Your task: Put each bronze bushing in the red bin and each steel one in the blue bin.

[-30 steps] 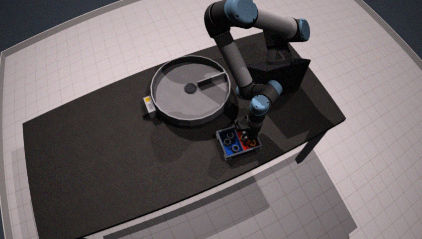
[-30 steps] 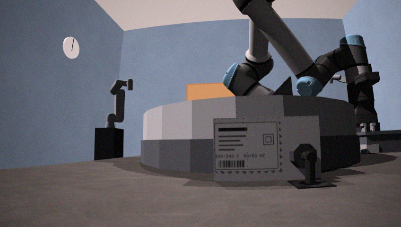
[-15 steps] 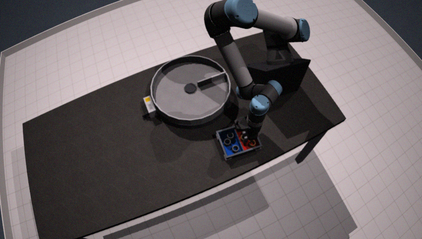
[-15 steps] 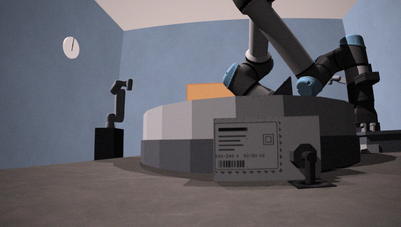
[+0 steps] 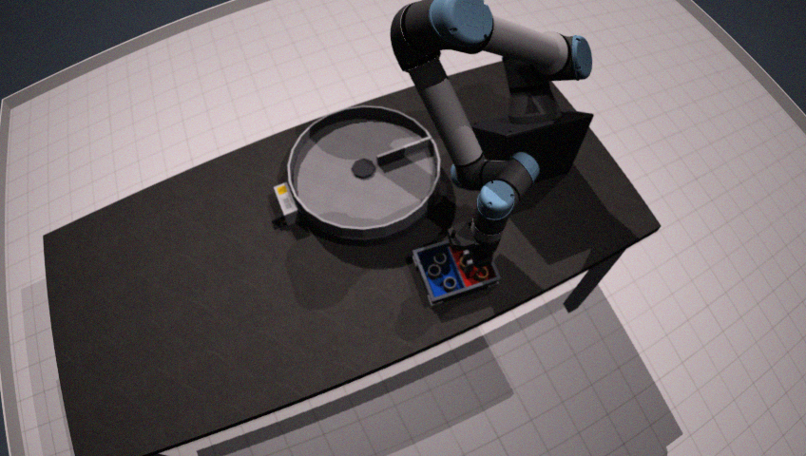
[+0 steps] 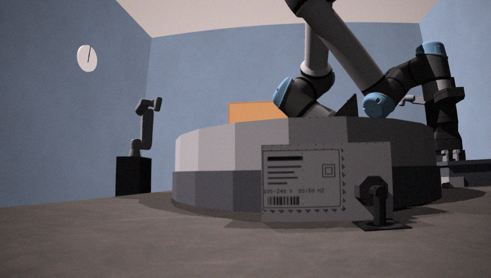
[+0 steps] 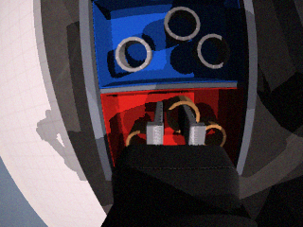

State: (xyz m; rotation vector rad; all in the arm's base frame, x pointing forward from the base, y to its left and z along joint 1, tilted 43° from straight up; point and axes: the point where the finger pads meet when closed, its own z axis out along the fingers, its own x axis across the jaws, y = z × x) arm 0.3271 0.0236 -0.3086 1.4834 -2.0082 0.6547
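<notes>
My hand is 30 mm short of the red bin, 10 mm to the left of it and 10 mm above it. Round my hand: grey turntable: 380 mm to the right, 110 mm ahead, 20 mm above.
</notes>
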